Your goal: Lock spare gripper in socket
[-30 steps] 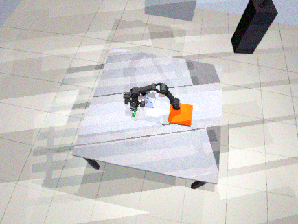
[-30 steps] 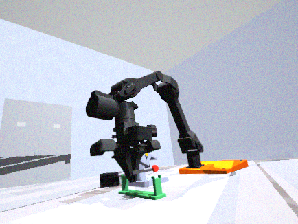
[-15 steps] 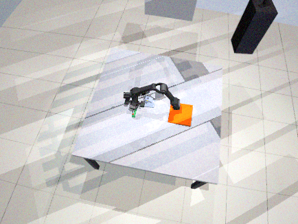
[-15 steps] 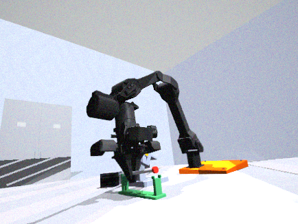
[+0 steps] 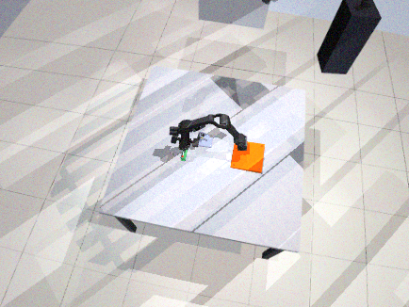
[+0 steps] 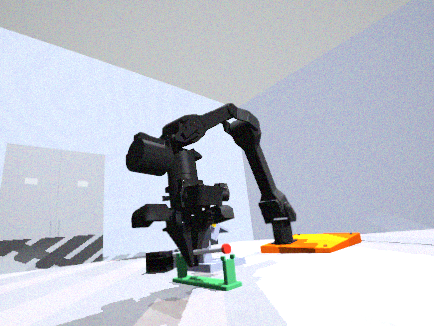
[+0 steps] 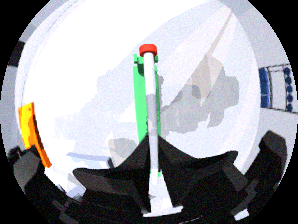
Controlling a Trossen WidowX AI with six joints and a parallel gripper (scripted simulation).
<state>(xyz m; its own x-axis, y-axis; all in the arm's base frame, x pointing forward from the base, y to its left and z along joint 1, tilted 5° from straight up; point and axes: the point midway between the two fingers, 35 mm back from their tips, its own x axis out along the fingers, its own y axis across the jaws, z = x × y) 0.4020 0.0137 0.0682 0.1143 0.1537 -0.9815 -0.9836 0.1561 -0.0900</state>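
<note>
My gripper tip is 2 cm to the right of the green rack. From my gripper tip the other things lie so: spare gripper: 21 cm to the right, 11 cm behind; then grey mount: 13 cm behind, 6 cm to the right, 3 cm above.
</note>
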